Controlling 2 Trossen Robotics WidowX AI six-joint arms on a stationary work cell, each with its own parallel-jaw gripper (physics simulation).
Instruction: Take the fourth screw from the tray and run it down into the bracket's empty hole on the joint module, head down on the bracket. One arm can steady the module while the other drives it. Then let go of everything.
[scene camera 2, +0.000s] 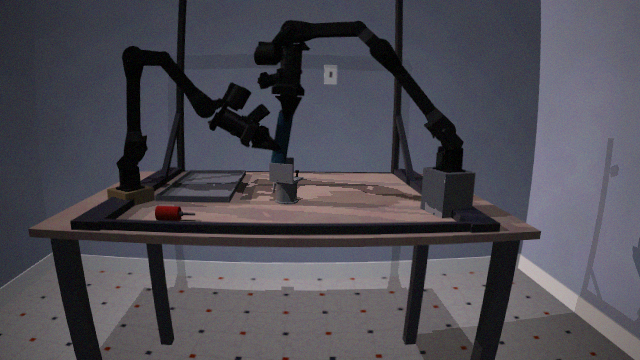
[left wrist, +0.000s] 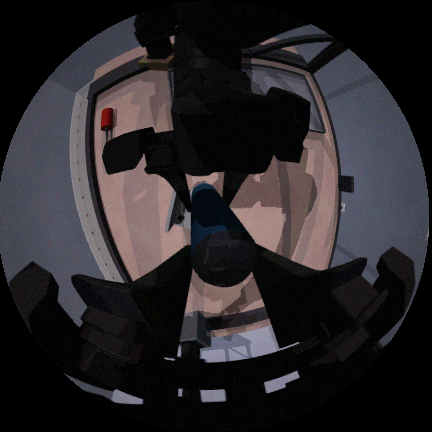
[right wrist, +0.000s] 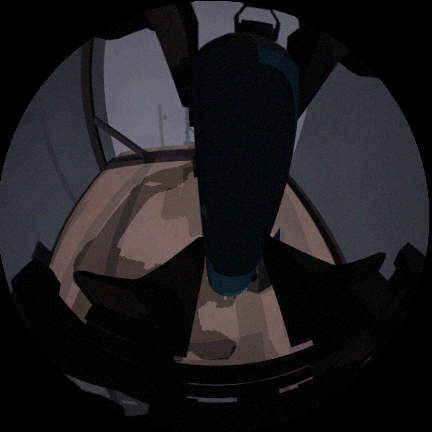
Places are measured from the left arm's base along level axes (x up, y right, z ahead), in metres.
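Pixels of known places: left gripper, between the fingertips: (scene camera 2: 287, 121) (left wrist: 220, 249) (right wrist: 239, 110); right gripper, between the fingertips: (scene camera 2: 281, 149) (right wrist: 232, 241); left arm's base, origin of its link: (scene camera 2: 449, 170) (left wrist: 190, 344); right arm's base, origin of its link: (scene camera 2: 130, 188) (left wrist: 161, 51).
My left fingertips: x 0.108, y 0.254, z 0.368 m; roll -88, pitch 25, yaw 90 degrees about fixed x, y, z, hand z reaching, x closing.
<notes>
Ahead of a thing's pixels: the offset from my left fingertips to its top centre.
A dark blue cylindrical driver {dx +0.037, dy +0.000, dz +0.021 m} (scene camera 2: 281, 131) (left wrist: 204, 235) (right wrist: 245, 150) stands nearly upright, slightly tilted, over the joint module {dx -0.157, dy -0.035, dz +0.010 m} (scene camera 2: 286, 193). My left gripper (scene camera 2: 288, 113) (left wrist: 220, 249) is shut on its upper end. My right gripper (scene camera 2: 276, 148) (right wrist: 232, 241) comes in from the picture's left and is shut on its lower part. The grey bracket (scene camera 2: 281, 172) (left wrist: 173, 214) sits on top of the module and hides the driver's lower tip in the scene view. A small dark upright piece {dx -0.136, dy -0.022, dz -0.024 m} (scene camera 2: 297, 173) shows beside the bracket. The fourth screw and the empty hole cannot be made out.
The grey tray {dx -0.204, dy +0.223, dz +0.218 m} (scene camera 2: 192, 198) lies at the back left of the table; its contents are too dim to tell. A red-handled tool {dx -0.186, dy -0.154, dz +0.314 m} (scene camera 2: 168, 213) (left wrist: 107, 119) lies near the front left edge. A dark frame bar (scene camera 2: 280, 228) runs along the table's front. A grey block {dx -0.108, dy -0.255, dz -0.368 m} (scene camera 2: 446, 192) carries the left arm.
</notes>
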